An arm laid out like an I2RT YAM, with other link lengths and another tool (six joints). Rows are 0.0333 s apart.
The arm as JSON. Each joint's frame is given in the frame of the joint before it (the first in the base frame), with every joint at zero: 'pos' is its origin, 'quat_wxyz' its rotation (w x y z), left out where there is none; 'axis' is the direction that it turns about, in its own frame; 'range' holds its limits. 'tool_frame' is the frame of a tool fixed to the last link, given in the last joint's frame.
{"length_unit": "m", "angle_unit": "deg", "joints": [
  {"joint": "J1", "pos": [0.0, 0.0, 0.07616], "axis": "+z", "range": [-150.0, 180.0]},
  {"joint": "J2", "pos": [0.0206, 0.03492, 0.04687], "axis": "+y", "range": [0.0, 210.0]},
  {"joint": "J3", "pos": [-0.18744, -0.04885, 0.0], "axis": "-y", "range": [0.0, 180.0]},
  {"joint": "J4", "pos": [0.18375, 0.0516, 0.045], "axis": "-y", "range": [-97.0, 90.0]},
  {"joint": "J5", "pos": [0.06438, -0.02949, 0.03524], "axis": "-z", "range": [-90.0, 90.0]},
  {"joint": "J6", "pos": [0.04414, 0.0, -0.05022], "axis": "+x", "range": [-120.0, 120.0]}
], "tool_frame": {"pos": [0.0, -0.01, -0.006], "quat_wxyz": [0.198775, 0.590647, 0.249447, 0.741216]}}
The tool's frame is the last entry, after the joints.
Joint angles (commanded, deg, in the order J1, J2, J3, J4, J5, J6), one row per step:
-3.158, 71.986, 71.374, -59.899, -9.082, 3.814
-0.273, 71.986, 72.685, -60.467, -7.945, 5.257
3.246, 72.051, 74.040, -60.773, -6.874, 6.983
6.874, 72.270, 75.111, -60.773, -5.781, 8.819
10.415, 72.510, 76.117, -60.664, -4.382, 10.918
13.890, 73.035, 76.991, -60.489, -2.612, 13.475
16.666, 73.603, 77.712, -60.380, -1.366, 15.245
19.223, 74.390, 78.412, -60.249, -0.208, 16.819
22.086, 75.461, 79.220, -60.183, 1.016, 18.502
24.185, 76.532, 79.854, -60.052, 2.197, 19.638
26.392, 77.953, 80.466, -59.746, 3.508, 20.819
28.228, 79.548, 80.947, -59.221, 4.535, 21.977
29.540, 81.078, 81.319, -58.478, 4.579, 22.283
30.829, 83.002, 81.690, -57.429, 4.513, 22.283
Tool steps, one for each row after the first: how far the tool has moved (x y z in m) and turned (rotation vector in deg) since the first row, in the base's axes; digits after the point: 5 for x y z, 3 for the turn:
0.00007, 0.00844, 0.00462, -0.291, -0.521, 1.081
0.00013, 0.01901, 0.00937, -0.318, -1.287, 2.580
0.00005, 0.03002, 0.01279, -0.232, -1.937, 4.078
-0.00050, 0.04064, 0.01600, -0.191, -2.631, 5.102
-0.00103, 0.05101, 0.01794, -0.203, -3.008, 5.472
-0.00157, 0.05956, 0.01913, -0.201, -3.218, 6.084
-0.00176, 0.06771, 0.01960, -0.263, -3.264, 6.691
-0.00210, 0.07713, 0.01956, -0.378, -3.114, 7.479
-0.00180, 0.08425, 0.01888, -0.795, -2.977, 7.992
-0.00093, 0.09225, 0.01711, -1.369, -2.733, 8.513
0.00070, 0.09976, 0.01426, -1.787, -2.365, 8.837
0.00290, 0.10645, 0.01112, -1.815, -1.974, 9.875
0.00610, 0.11396, 0.00668, -1.957, -1.515, 11.209

